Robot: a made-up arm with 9 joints. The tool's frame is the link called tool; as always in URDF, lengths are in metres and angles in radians. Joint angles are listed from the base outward.
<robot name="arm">
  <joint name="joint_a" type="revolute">
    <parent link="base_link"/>
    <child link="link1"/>
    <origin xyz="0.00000 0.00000 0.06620"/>
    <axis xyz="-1 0 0"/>
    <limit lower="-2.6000" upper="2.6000"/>
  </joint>
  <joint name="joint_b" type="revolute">
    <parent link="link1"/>
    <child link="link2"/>
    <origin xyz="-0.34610 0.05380 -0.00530"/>
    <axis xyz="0 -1 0"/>
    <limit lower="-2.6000" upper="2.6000"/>
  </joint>
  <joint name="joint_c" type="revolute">
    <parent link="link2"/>
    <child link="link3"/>
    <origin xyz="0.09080 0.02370 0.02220"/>
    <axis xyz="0 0 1"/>
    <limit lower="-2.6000" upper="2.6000"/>
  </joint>
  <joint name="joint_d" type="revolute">
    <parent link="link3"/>
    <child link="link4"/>
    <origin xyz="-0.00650 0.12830 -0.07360"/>
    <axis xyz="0 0 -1"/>
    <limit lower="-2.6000" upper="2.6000"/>
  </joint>
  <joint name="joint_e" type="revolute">
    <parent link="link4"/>
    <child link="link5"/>
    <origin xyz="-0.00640 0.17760 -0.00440"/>
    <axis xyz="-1 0 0"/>
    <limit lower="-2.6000" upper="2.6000"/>
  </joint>
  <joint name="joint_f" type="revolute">
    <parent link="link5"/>
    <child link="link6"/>
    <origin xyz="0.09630 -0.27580 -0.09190"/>
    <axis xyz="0 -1 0"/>
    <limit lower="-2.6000" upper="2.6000"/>
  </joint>
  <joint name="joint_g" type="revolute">
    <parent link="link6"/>
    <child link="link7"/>
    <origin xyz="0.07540 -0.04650 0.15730"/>
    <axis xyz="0 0 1"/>
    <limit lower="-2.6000" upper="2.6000"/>
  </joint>
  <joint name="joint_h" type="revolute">
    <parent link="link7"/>
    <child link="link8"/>
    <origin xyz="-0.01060 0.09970 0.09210"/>
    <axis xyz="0 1 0"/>
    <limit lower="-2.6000" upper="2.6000"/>
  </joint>
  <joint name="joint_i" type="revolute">
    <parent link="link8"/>
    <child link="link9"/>
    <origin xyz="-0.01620 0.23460 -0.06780"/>
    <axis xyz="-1 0 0"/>
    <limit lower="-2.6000" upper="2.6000"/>
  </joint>
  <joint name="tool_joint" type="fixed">
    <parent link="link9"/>
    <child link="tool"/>
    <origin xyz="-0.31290 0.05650 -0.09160"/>
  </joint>
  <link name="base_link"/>
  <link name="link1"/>
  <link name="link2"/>
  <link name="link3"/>
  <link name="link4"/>
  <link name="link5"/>
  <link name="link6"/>
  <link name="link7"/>
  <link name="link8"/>
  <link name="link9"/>
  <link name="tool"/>
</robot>
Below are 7 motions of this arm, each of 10 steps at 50 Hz.
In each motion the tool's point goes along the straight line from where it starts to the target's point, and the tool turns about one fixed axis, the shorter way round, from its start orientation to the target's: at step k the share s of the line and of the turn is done. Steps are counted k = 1, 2, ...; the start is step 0. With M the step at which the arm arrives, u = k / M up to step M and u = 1 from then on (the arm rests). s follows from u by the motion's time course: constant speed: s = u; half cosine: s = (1 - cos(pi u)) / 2; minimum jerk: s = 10 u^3 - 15 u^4 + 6 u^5.
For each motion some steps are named. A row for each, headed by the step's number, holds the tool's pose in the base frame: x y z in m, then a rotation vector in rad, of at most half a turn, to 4 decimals.
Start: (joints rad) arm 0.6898 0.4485 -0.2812 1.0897 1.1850 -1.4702 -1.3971 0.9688 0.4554
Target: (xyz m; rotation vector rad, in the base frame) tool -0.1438 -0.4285 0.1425 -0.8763 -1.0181 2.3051
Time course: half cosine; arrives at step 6
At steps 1, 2, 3, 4, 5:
1: -0.1682 -0.4260 0.1252 -0.8404 -1.0078 2.2648
2: -0.1634 -0.4265 0.1286 -0.8474 -1.0098 2.2727
3: -0.1569 -0.4272 0.1332 -0.8570 -1.0126 2.2835
4: -0.1503 -0.4278 0.1379 -0.8666 -1.0154 2.2943
5: -0.1456 -0.4283 0.1413 -0.8737 -1.0174 2.3022

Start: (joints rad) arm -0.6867 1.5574 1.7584 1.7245 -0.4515 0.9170 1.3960 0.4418 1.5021
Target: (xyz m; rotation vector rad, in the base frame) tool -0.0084 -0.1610 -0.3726 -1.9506 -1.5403 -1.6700
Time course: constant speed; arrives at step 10
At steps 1, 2, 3, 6, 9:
1: 0.0736 -0.0608 -0.3632 -1.7187 -1.4694 -1.7461
2: 0.0645 -0.0720 -0.3642 -1.7443 -1.4776 -1.7386
3: 0.0554 -0.0831 -0.3653 -1.7700 -1.4858 -1.7310
6: 0.0280 -0.1165 -0.3684 -1.8472 -1.5097 -1.7064
9: 0.0007 -0.1499 -0.3716 -1.9247 -1.5328 -1.6795

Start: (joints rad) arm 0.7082 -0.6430 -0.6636 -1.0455 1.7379 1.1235 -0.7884 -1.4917 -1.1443
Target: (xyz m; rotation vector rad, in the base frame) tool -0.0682 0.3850 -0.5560 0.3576 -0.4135 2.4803
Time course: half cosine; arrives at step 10
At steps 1, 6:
1: -0.1273 0.3579 -0.5777 0.3933 -0.4034 2.5268
6: -0.0891 0.3754 -0.5637 0.3702 -0.4100 2.4968

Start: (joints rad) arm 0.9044 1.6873 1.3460 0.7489 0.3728 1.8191 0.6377 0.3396 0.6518
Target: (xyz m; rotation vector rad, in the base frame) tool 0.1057 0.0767 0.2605 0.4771 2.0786 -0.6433
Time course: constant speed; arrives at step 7
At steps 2, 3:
2: 0.0997 0.0621 0.2781 0.5204 2.0711 -0.6176
3: 0.1009 0.0650 0.2746 0.5118 2.0726 -0.6228

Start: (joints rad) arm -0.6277 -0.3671 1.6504 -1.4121 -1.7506 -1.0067 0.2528 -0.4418 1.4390
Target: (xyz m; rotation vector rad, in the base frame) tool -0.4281 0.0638 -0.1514 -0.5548 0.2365 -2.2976
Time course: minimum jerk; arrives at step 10
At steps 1, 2, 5, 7, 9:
1: -0.4230 0.0768 -0.1292 -0.4704 0.2805 -2.3691
2: -0.4233 0.0761 -0.1303 -0.4746 0.2783 -2.3656
5: -0.4255 0.0703 -0.1402 -0.5126 0.2586 -2.3340
7: -0.4273 0.0659 -0.1478 -0.5411 0.2437 -2.3095
9: -0.4281 0.0639 -0.1512 -0.5541 0.2369 -2.2982

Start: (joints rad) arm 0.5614 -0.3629 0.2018 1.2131 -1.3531 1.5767 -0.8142 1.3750 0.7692
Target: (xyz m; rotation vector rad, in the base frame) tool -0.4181 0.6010 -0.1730 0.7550 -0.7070 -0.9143
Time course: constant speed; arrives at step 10
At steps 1, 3, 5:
1: -0.3881 0.5813 -0.2529 0.5844 -0.7507 -1.0099
3: -0.3948 0.5857 -0.2351 0.6227 -0.7414 -0.9891
5: -0.4014 0.5900 -0.2174 0.6608 -0.7318 -0.9681

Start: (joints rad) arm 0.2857 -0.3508 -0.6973 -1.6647 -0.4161 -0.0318 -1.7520 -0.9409 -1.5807
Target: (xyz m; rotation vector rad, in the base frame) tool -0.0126 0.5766 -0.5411 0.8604 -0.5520 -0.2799
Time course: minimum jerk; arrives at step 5
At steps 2, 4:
2: 0.0093 0.5700 -0.5356 0.8438 -0.5929 -0.2789
4: -0.0107 0.5760 -0.5406 0.8590 -0.5555 -0.2798

